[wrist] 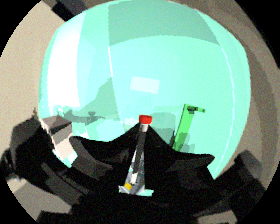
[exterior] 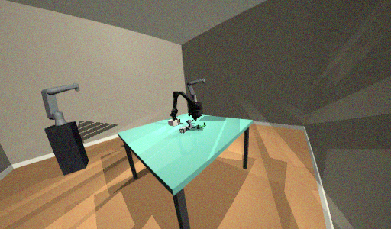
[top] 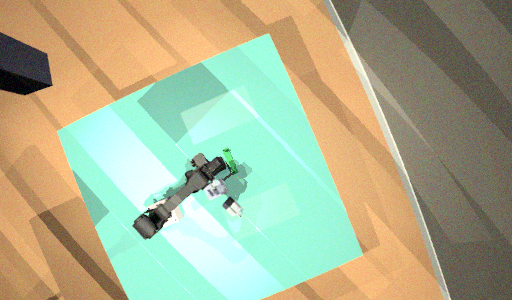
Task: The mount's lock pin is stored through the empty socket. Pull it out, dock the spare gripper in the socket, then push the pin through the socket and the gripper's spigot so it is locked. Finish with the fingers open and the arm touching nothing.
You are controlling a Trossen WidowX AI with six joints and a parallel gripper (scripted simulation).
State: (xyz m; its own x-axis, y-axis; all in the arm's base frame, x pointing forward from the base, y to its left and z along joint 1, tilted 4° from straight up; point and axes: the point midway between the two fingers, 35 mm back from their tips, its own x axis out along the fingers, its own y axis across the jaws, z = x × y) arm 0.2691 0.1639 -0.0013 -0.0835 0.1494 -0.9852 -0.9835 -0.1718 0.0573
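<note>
Right now my gripper tip is 110 mm short of the green bar and 40 mm above it. From my gripper tip the other things lie so: spare gripper: 250 mm to the right, 70 mm ahead, 40 mm below; then grey mount: 120 mm to the right, 10 mm below, 10 mm ahead.
</note>
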